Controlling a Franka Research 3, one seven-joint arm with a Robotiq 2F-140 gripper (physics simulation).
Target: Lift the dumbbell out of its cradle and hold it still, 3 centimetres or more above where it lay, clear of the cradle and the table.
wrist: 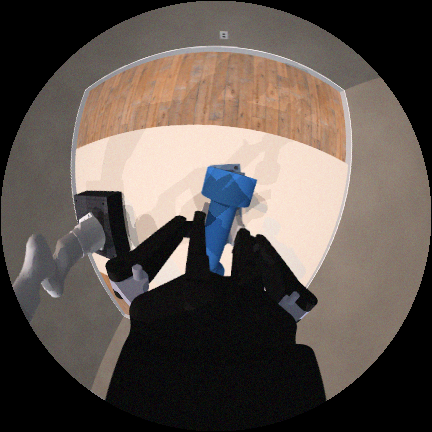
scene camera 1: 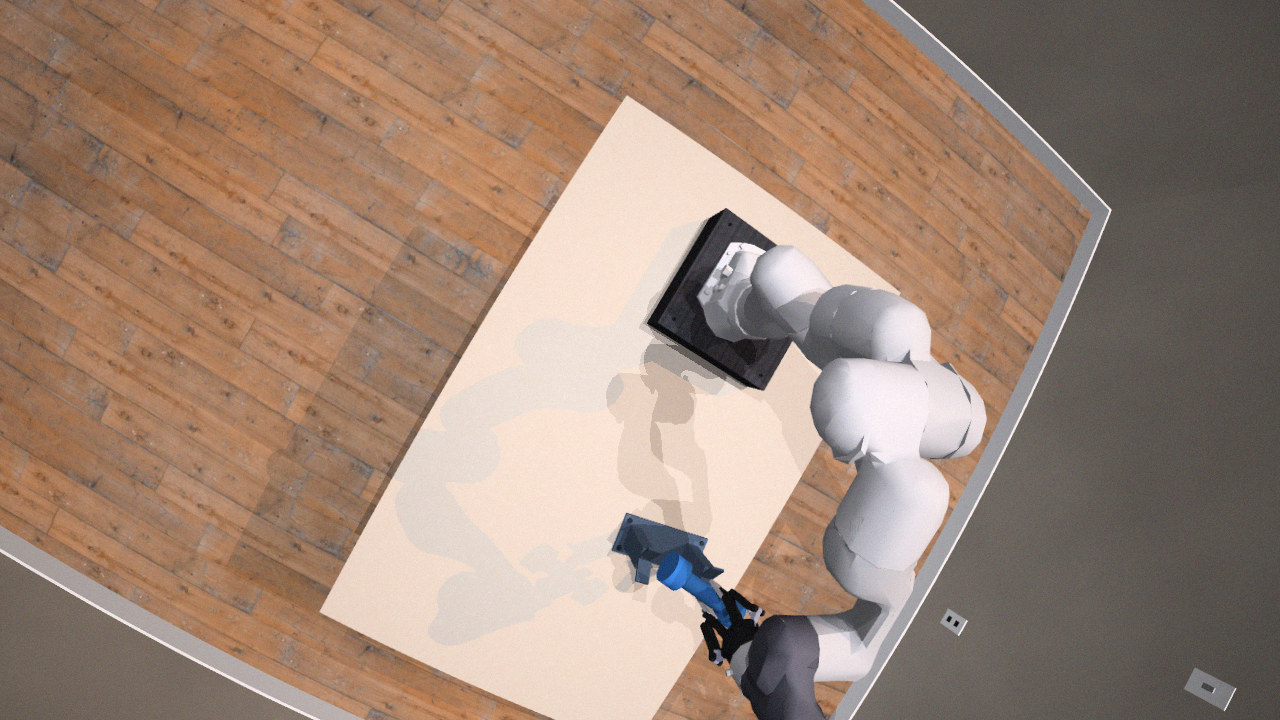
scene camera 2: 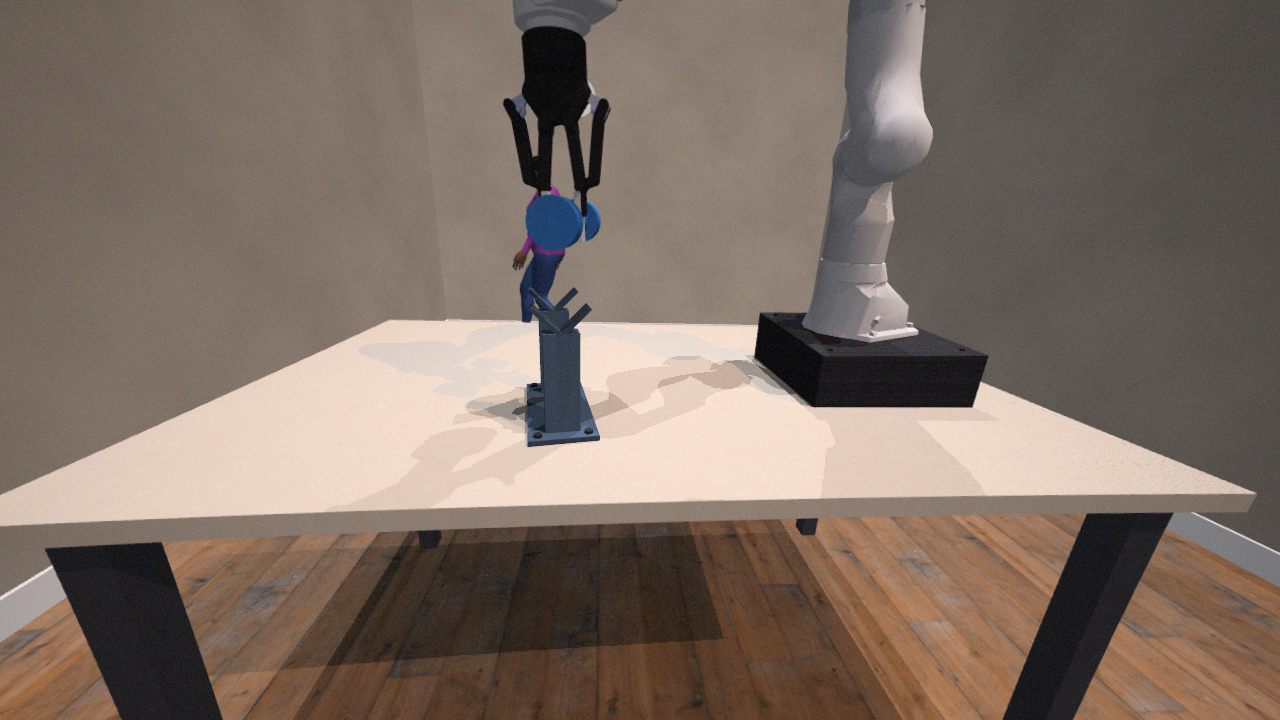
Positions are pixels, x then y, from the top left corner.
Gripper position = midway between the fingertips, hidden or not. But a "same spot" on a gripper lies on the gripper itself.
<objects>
gripper: wrist; scene camera 1; scene camera 2 565,242
blue dumbbell: wrist; scene camera 1 675,572; scene camera 2
same spot on blue dumbbell: (wrist: 227,190) = (scene camera 2: 561,196)
same spot on gripper: (scene camera 1: 711,621) = (wrist: 231,259)
</objects>
